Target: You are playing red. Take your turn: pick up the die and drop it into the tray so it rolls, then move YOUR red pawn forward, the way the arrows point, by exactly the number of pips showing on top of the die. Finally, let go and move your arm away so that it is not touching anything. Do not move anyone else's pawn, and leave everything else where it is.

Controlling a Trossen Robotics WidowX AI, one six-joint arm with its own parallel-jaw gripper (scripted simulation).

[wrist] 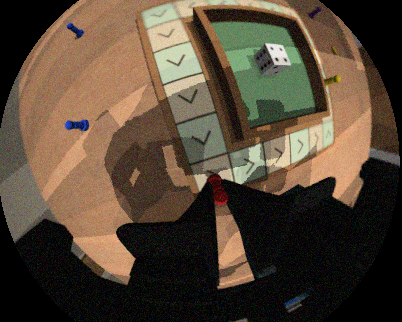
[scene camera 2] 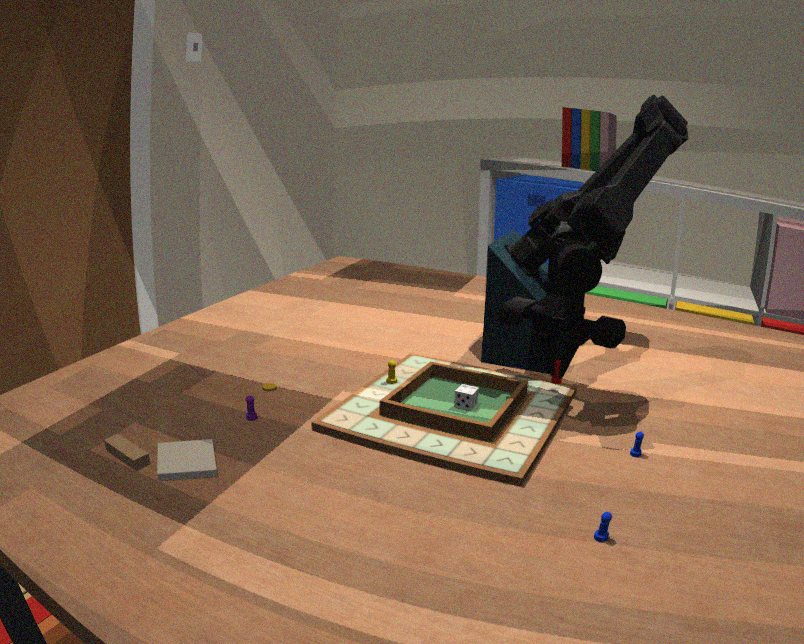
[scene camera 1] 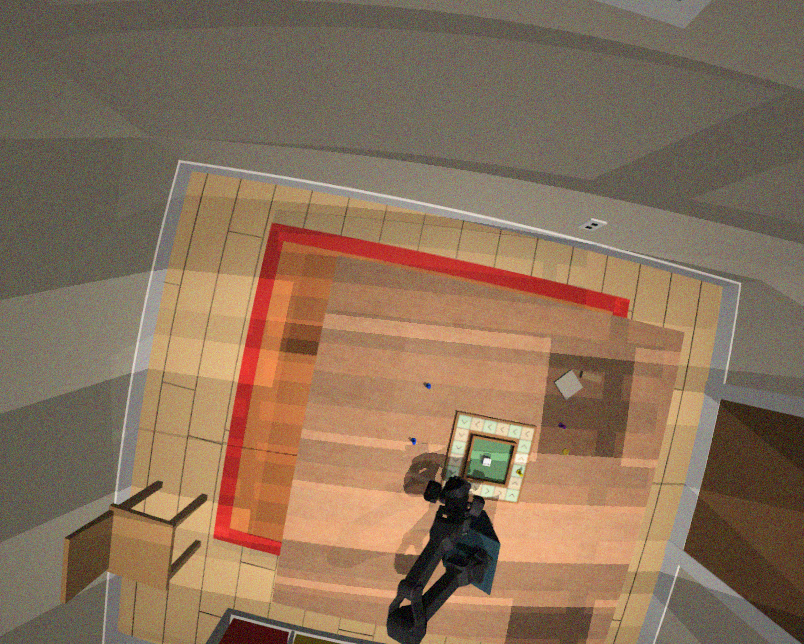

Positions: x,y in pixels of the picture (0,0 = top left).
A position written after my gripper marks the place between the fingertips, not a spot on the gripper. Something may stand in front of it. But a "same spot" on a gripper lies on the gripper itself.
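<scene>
A green tray appears in both scene cameras: on the tray, (scene camera 1: 499,453) and (scene camera 2: 427,407) are the same spot. My gripper is visible in scene camera 1, scene camera 2 and the wrist view (215,185). For the gripper, (scene camera 2: 607,324) and (scene camera 1: 434,490) are one and the same spot.
</scene>
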